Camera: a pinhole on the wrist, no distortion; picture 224 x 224 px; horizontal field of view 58.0 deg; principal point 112.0 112.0 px. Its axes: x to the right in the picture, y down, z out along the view. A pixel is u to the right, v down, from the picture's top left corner.
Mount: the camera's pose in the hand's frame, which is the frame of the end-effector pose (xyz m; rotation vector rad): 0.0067 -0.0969 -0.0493 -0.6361 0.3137 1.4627
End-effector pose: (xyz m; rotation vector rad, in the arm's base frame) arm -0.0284 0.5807 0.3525 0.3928 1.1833 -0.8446
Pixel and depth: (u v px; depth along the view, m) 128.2 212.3 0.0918
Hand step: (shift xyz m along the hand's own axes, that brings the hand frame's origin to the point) -0.0535 -0.0389 0.0105
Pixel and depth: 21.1 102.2 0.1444
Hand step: -0.0192 -0.0671 0.1042
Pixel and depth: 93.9 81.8 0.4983
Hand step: -0.0143 0.1537 0.3896
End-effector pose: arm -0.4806 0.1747 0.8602 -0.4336 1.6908 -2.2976
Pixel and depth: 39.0 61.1 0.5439
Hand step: 0.0225 0.0564 0.5247
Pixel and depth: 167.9 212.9 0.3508
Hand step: -0.2170 0.1812 0.1400
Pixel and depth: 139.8 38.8 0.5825
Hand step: 0.1176 0.3063 0.4148
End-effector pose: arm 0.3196 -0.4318 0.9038 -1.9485 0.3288 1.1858
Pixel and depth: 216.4 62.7 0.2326
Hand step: 0.0335 0.1359 0.0806
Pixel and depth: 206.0 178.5 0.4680
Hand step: -0.2043 0.3476 0.1700
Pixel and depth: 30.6 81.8 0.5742
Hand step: -0.0367 0.0445 0.5579
